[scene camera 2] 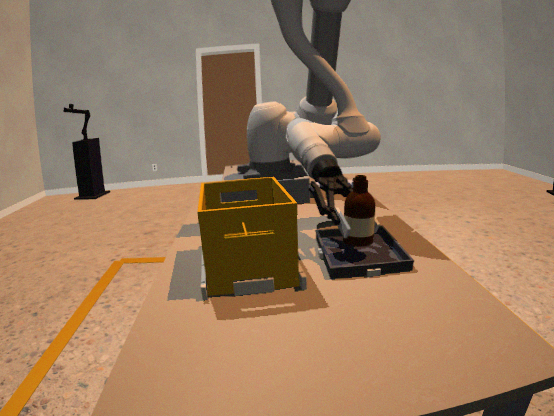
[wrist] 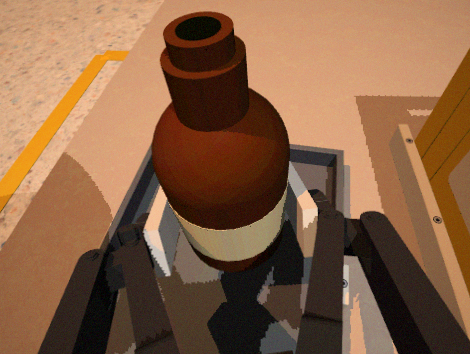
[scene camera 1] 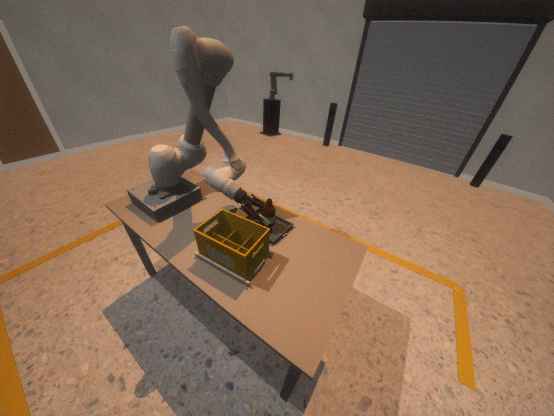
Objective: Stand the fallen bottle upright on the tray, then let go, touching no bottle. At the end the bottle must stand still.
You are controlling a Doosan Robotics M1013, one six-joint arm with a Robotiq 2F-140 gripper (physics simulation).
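Places are measured from the arm's base along level axes (x left, y back, z up), in millimetres.
Pixels of known places: gripper, fingertip midpoint: (scene camera 2: 362, 231) (scene camera 1: 271, 219); arm's base, link origin: (scene camera 2: 270, 172) (scene camera 1: 170, 188).
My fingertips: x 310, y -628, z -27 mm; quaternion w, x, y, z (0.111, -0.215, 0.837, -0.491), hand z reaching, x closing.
Observation:
Ahead of a thing's pixels: the offset from my fingertips to its top centre. Level surfaces: height alone.
A brown bottle @[dx -7, dy +16, dz +126 mm] (scene camera 1: 269, 208) (scene camera 2: 359, 210) (wrist: 222, 165) with a cream label is upright within the outline of the dark tray @[dx -1, dy +37, dz -45 mm] (scene camera 1: 285, 234) (scene camera 2: 400, 266) (wrist: 340, 175). Its base is at or very near the tray floor; whether it touches cannot be told for certain. My gripper (scene camera 2: 360, 225) (wrist: 229, 185) is shut on the bottle, with one light pad at each side of the label. In the scene camera 1 view the bottle's lower part is partly hidden by the fingers and the crate.
A yellow crate @[dx -266, dy -35, dz +105 mm] (scene camera 1: 231, 250) (scene camera 2: 248, 250) (wrist: 440, 150) with dividers stands beside the tray, within light holders on the table @[dz -70 mm] (scene camera 1: 320, 280) (scene camera 2: 325, 350). The arm's base is at the table's far end. The bottle and arm cast shadows across the tray.

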